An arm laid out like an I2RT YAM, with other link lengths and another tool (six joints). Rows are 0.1 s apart.
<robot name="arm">
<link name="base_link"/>
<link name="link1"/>
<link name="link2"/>
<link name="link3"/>
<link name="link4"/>
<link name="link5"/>
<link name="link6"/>
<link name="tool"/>
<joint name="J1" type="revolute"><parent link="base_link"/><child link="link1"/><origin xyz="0.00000 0.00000 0.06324" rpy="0.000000 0.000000 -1.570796"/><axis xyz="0 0 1"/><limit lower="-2.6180" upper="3.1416"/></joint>
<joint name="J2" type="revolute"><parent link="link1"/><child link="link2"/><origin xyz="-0.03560 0.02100 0.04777" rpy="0.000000 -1.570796 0.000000"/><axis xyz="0 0 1"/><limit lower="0.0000" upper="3.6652"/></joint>
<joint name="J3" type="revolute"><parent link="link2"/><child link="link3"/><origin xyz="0.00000 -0.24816 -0.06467" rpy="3.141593 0.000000 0.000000"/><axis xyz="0 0 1"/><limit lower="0.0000" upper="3.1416"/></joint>
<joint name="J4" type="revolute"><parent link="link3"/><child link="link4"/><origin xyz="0.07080 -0.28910 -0.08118" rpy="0.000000 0.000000 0.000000"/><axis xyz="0 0 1"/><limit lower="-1.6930" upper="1.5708"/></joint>
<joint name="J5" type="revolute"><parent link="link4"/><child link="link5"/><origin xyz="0.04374 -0.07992 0.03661" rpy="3.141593 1.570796 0.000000"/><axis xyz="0 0 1"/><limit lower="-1.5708" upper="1.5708"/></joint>
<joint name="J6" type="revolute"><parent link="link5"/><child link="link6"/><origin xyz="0.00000 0.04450 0.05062" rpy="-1.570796 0.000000 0.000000"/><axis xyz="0 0 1"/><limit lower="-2.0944" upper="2.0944"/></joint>
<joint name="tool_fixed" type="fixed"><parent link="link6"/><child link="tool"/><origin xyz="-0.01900 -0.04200 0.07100" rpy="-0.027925 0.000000 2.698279"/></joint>
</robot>
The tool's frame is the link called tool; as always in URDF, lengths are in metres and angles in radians.
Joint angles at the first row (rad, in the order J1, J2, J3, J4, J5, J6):
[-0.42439 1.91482 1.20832 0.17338 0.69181 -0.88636]
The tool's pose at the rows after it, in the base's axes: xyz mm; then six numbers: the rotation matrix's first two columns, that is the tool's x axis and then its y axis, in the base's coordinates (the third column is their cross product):
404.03 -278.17 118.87 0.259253 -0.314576 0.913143 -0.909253 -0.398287 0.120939
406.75 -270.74 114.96 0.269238 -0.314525 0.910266 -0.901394 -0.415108 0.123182
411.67 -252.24 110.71 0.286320 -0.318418 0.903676 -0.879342 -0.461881 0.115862
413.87 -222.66 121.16 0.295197 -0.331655 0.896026 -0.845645 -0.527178 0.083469
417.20 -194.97 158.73 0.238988 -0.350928 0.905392 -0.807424 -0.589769 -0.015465
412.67 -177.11 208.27 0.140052 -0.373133 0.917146 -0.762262 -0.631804 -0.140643
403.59 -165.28 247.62 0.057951 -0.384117 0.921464 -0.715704 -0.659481 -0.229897
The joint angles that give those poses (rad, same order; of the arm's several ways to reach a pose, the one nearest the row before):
[-0.41332 1.92207 1.20184 0.18559 0.69143 -0.88635]
[-0.39731 1.92206 1.19113 0.18866 0.68837 -0.88445]
[-0.36030 1.90261 1.16179 0.18329 0.66816 -0.87376]
[-0.30461 1.82365 1.12098 0.12798 0.63306 -0.84096]
[-0.25426 1.69815 1.11143 0.05628 0.57812 -0.78718]
[-0.22983 1.55546 1.11105 0.00590 0.51824 -0.73605]
[-0.21686 1.44218 1.10687 -0.01698 0.47666 -0.70706]

